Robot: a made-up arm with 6 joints. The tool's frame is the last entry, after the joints.
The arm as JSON. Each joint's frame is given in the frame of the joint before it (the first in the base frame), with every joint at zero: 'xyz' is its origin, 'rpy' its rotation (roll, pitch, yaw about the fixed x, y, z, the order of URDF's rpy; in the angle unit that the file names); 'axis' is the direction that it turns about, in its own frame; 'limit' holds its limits. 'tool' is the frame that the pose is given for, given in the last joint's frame.
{
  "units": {
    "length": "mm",
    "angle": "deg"
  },
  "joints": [
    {
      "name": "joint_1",
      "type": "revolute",
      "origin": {
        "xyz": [
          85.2,
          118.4,
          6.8
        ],
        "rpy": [
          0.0,
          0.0,
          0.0
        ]
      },
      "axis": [
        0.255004,
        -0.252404,
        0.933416
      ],
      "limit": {
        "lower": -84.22,
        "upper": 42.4
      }
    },
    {
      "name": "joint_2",
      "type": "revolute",
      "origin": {
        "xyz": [
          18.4,
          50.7,
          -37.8
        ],
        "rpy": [
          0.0,
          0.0,
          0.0
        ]
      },
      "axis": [
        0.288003,
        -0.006,
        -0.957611
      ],
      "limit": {
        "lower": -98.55,
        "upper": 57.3
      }
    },
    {
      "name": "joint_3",
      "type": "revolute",
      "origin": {
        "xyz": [
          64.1,
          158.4,
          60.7
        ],
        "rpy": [
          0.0,
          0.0,
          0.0
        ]
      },
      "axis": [
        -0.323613,
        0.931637,
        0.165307
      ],
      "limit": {
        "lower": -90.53,
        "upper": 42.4
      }
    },
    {
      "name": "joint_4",
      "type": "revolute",
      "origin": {
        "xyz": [
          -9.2,
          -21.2,
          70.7
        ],
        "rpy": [
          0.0,
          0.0,
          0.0
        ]
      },
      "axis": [
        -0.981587,
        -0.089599,
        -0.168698
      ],
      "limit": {
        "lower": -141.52,
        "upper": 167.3
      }
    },
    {
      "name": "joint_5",
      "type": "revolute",
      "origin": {
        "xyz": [
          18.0,
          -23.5,
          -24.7
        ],
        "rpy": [
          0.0,
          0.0,
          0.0
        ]
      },
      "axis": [
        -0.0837,
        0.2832,
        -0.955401
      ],
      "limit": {
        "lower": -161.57,
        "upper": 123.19
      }
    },
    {
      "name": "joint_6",
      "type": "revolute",
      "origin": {
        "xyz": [
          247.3,
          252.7,
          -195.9
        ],
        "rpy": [
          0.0,
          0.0,
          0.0
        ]
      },
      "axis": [
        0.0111,
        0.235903,
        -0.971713
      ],
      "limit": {
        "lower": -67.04,
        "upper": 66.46
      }
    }
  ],
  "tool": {
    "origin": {
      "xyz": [
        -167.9,
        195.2,
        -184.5
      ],
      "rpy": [
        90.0,
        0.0,
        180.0
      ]
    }
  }
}
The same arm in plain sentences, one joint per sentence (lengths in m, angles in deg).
The arm has six revolute joints in a row. What follows holds with every joint at zero, and every direction is one of the base frame's. Joint 1 lies 0.0852 m along +x and 0.1184 m along +y and 0.0068 m along +z from the base frame's origin and turns about the direction (0.255004, -0.252404, 0.933416), from -84.22 to 42.4 deg. Joint 2 lies 0.0184 m along +x and 0.0507 m along +y and 0.0378 m along -z from joint 1 and turns about the direction (0.288003, -0.006, -0.957611), from -98.55 to 57.3 deg. Joint 3 lies 0.0641 m along +x and 0.1584 m along +y and 0.0607 m along +z from joint 2 and turns about the direction (-0.323613, 0.931637, 0.165307), from -90.53 to 42.4 deg. Joint 4 lies 0.0092 m along -x and 0.0212 m along -y and 0.0707 m along +z from joint 3 and turns about the direction (-0.981587, -0.089599, -0.168698), from -141.52 to 167.3 deg. Joint 5 lies 0.018 m along +x and 0.0235 m along -y and 0.0247 m along -z from joint 4 and turns about the direction (-0.0837, 0.2832, -0.955401), from -161.57 to 123.19 deg. Joint 6 lies 0.2473 m along +x and 0.2527 m along +y and 0.1959 m along -z from joint 5 and turns about the direction (0.0111, 0.235903, -0.971713), from -67.04 to 66.46 deg. The tool frame, which is the frame that the pose is given for, lies 0.1679 m along -x and 0.1952 m along +y and 0.1845 m along -z from joint 6; its axes are the base frame's turned by roll 90, pitch 0 and yaw 180 deg (as in URDF: about the fixed x, then y, then z).
